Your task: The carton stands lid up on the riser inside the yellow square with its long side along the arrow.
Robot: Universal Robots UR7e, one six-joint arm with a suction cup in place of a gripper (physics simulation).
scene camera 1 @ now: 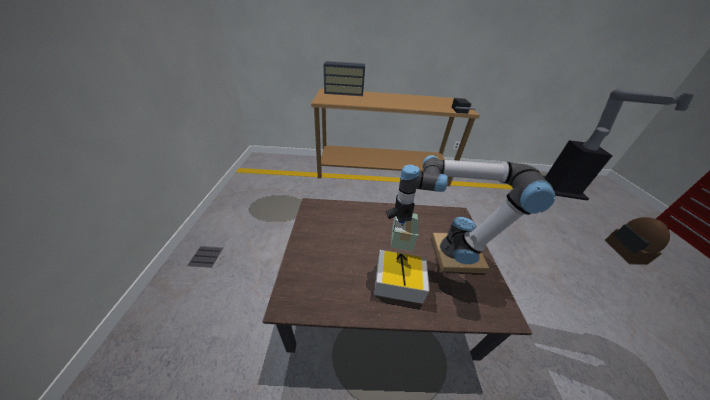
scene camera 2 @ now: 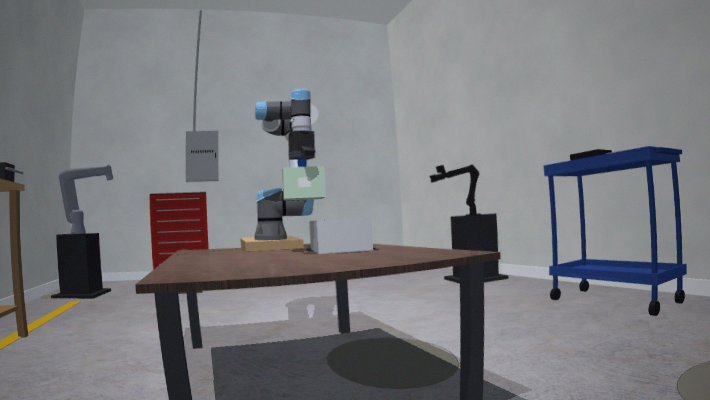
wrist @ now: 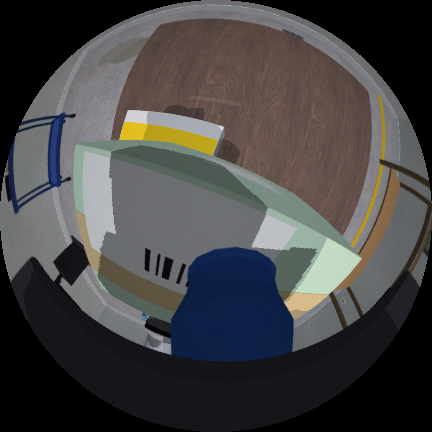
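The pale green carton (scene camera 1: 405, 242) (scene camera 2: 292, 189) (wrist: 120, 156) hangs level in the air from my suction gripper (scene camera 1: 401, 223) (scene camera 2: 302, 163) (wrist: 232, 300), which is shut on its top face. That face carries a white label with black bars and a tan tape strip. The carton's long side runs roughly along the arrow (scene camera 1: 403, 272). The white riser (scene camera 1: 400, 291) (scene camera 2: 345, 236) (wrist: 172, 120) stands on the table with the yellow square (scene camera 1: 415, 272) (wrist: 175, 138) on top. The carton is higher than the riser and towards its far edge in scene camera 1; part of the square is hidden in the wrist view.
The brown table (scene camera 1: 320, 265) (scene camera 2: 400, 260) (wrist: 260, 75) bears the riser and the arm's wooden base plate (scene camera 1: 472, 266) (scene camera 2: 260, 244), which lies to the riser's right in scene camera 1. A wooden shelf (scene camera 1: 395, 101) stands behind the table. A blue cart (scene camera 2: 615, 162) stands apart on the floor.
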